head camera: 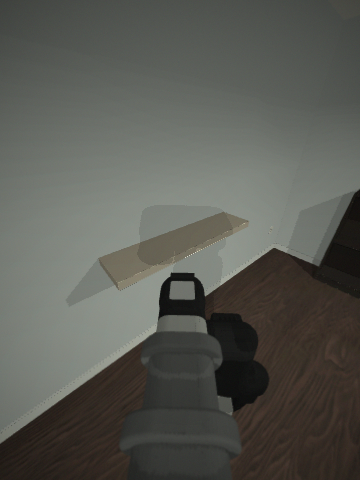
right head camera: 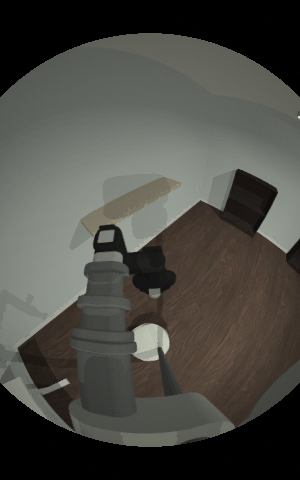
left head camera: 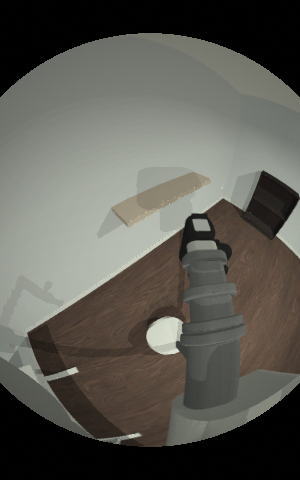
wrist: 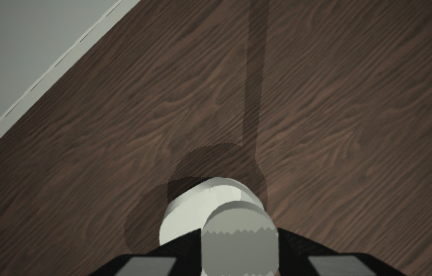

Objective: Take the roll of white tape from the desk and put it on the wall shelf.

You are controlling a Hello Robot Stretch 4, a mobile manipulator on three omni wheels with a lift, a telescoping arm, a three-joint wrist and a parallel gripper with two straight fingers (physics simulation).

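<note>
The roll of white tape (wrist: pixel 240 235) (right head camera: pixel 154 293) (head camera: pixel 226 404) is held between the two black fingers of my gripper (wrist: pixel 239 249), which is shut on it. Its round face shows in the wrist view at the bottom centre. The wall shelf (head camera: pixel 170 245) (left head camera: pixel 160 200) (right head camera: pixel 130 202) is a light wooden board on the grey wall, beyond the end of my arm. The held tape is apart from the shelf, on the near side of it. My arm hides the gripper in the left head camera view. A white leg (left head camera: pixel 62 373) (right head camera: pixel 55 386) of the desk shows at the lower left.
A dark bookcase (left head camera: pixel 280 180) (right head camera: pixel 257 178) stands by the right wall, past the room corner. A white round disc (left head camera: pixel 162 336) (right head camera: pixel 150 342) (wrist: pixel 182 215) is low beside my arm, below the gripper. Shadows of the robot fall across the shelf and wall.
</note>
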